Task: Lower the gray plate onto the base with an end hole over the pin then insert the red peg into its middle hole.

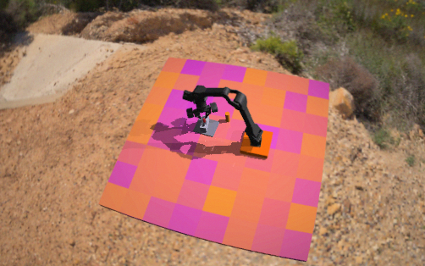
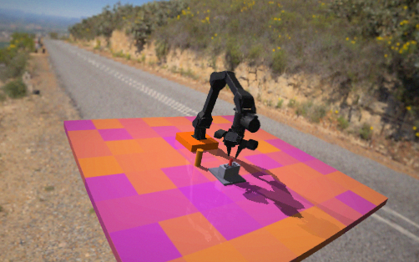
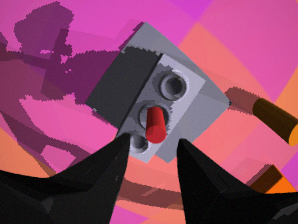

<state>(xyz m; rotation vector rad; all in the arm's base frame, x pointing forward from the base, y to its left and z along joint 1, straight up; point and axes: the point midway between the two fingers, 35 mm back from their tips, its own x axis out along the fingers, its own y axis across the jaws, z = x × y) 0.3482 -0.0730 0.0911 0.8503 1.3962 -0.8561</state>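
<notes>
The red peg is 5 cm below my gripper tip. From my gripper tip the other things lie so: orange post 13 cm behind, 7 cm to the right, 6 cm below; then gray plate 5 cm below; then gray base 9 cm below, 2 cm to the left, 1 cm behind.
</notes>
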